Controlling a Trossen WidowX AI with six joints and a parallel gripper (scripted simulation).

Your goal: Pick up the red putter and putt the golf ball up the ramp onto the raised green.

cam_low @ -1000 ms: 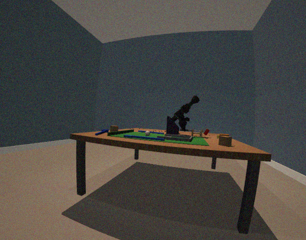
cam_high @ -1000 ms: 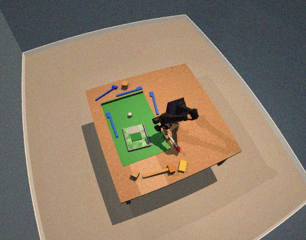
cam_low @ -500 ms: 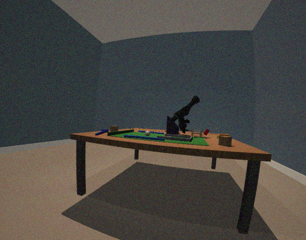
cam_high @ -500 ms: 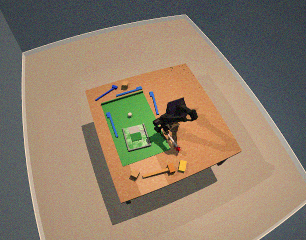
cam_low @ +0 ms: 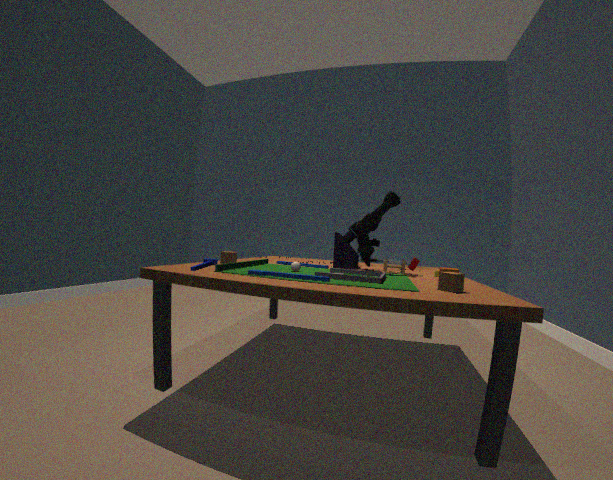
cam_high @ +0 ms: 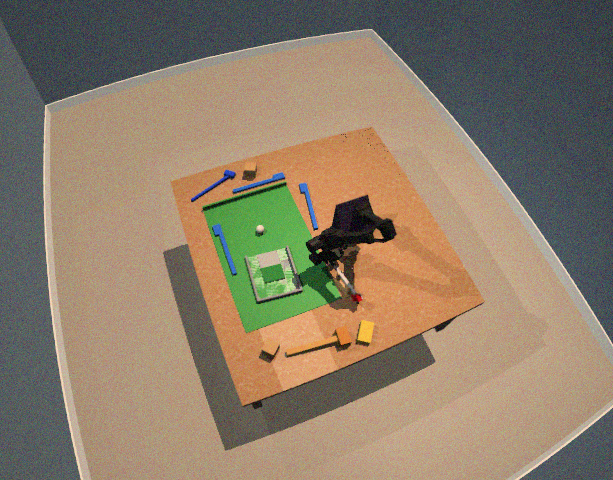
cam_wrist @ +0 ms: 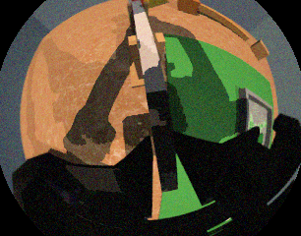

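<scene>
Now: gripper tip 4 cm past the red putter, 11 cm to the right of it and 3 cm below it. The rest, counted from my gripper tip: green mat 27 cm ahead, 15 cm to the right, 3 cm below; wooden rack 4 cm behind, 12 cm to the left; yellow block 6 cm behind, 38 cm to the left, 1 cm below.
</scene>
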